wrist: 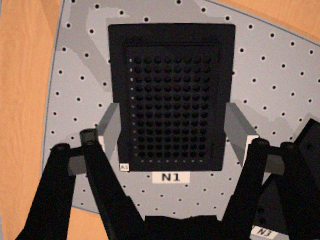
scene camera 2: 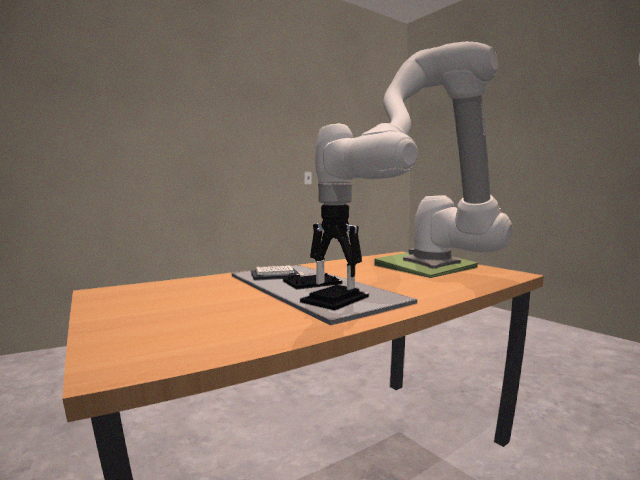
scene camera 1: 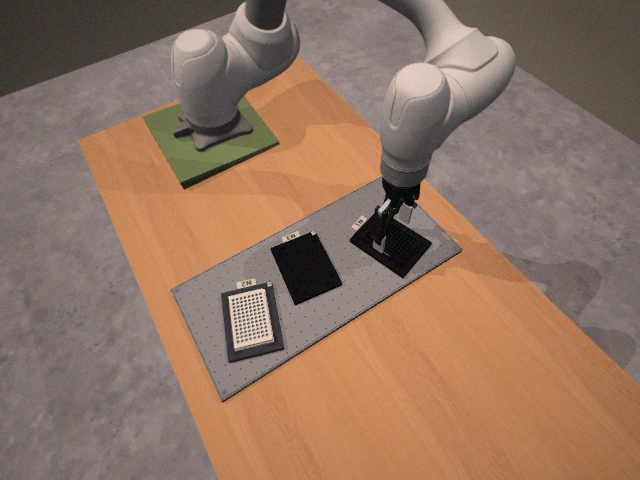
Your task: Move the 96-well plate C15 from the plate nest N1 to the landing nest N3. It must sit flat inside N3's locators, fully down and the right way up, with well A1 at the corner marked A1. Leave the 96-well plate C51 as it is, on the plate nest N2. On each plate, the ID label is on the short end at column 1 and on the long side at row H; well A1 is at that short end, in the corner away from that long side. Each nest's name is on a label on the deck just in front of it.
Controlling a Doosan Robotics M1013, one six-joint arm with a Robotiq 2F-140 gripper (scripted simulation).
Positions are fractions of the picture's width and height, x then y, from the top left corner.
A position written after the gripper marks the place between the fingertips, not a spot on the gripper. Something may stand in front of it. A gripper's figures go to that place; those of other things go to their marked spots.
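A plate nest N2 (scene camera 1: 0.39, 0.74) lies 0.91 m from the lens, and a white 96-well plate C51 (scene camera 1: 0.39, 0.67) lies 0.92 m from the lens. The gripper (scene camera 1: 0.61, 0.49) is 0.98 m from the lens; a black 96-well plate C15 (scene camera 1: 0.62, 0.50) is 0.99 m from the lens.
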